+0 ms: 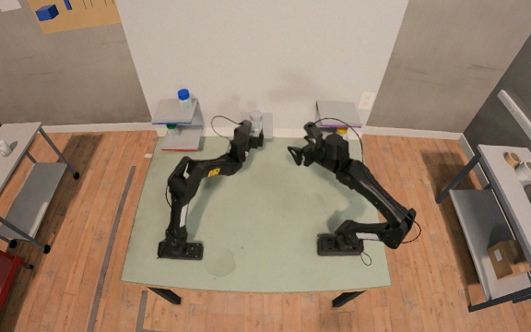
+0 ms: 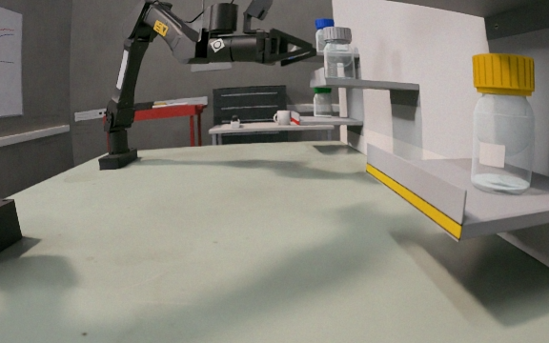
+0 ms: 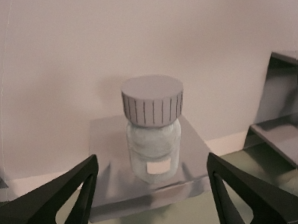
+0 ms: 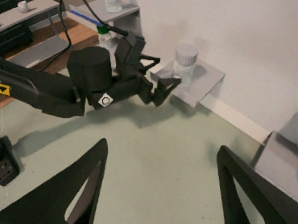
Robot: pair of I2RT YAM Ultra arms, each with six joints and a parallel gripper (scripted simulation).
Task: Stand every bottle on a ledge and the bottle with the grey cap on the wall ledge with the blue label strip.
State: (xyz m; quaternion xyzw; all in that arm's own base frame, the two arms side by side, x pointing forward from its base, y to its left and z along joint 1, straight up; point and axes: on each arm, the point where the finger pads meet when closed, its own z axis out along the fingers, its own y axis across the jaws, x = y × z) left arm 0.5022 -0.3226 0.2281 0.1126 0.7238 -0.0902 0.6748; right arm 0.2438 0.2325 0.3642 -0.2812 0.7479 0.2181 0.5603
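Now: left hand 50 mm short of the grey-capped bottle, 20 mm to the left of it and 20 mm above it. From my left hand the other things lie so: yellow-capped bottle (460 mm to the right, 110 mm below, 70 mm ahead); blue-capped bottle (320 mm to the left, 110 mm ahead, 80 mm above); yellow strip (420 mm to the right, 160 mm below, 10 mm behind).
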